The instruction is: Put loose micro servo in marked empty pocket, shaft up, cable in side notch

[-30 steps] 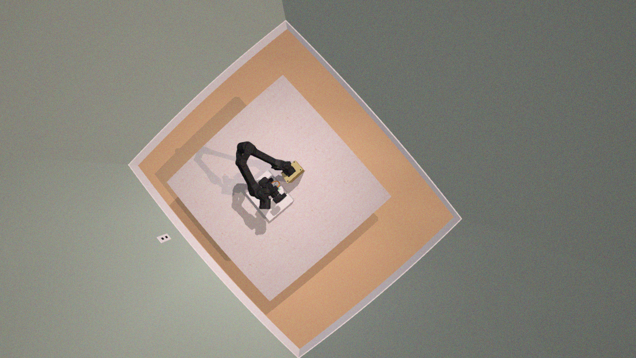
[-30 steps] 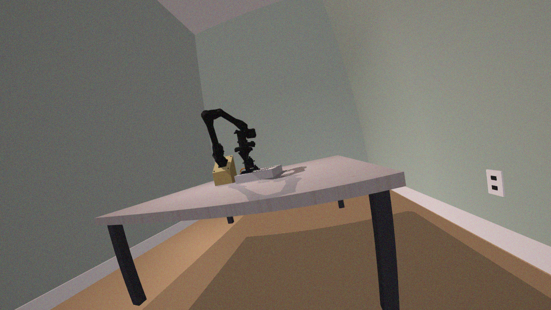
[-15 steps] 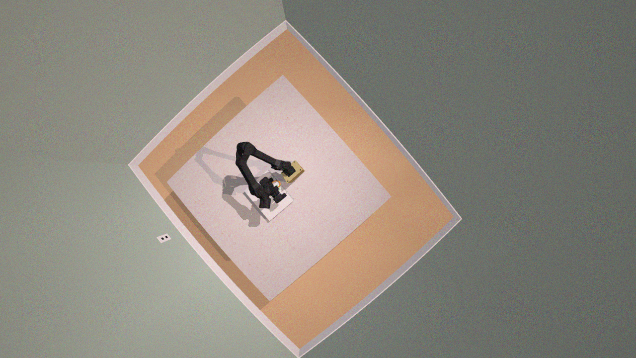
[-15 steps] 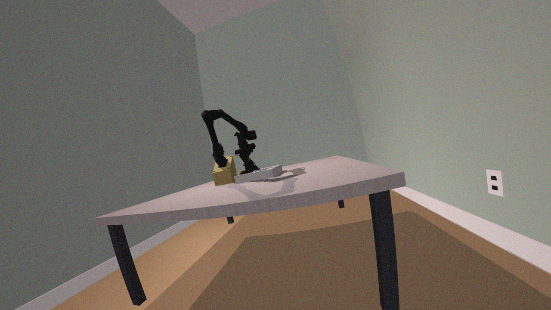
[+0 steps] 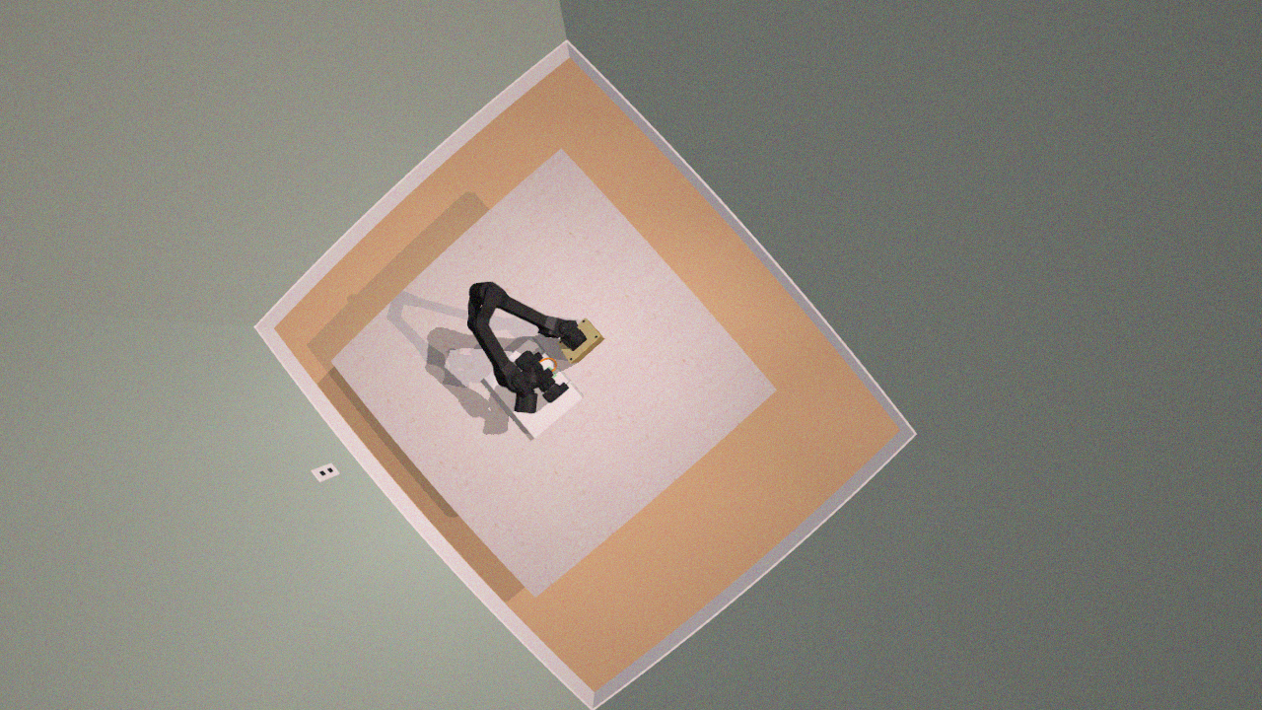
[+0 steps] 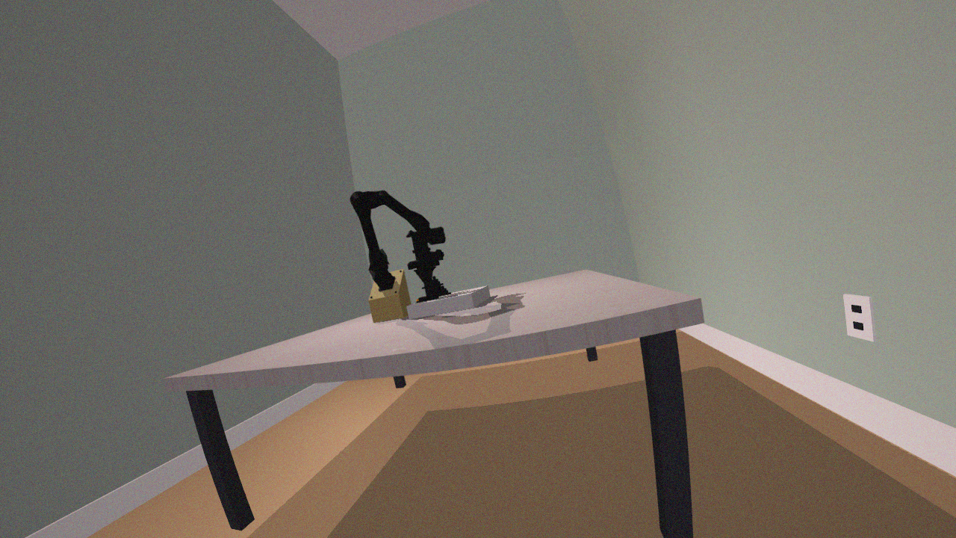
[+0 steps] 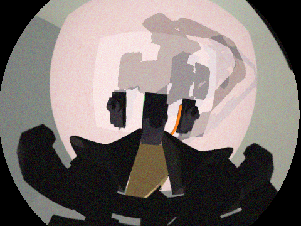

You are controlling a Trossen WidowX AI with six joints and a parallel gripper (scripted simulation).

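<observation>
The white deck is 120 mm ahead of my gripper tip and 80 mm below it.
</observation>
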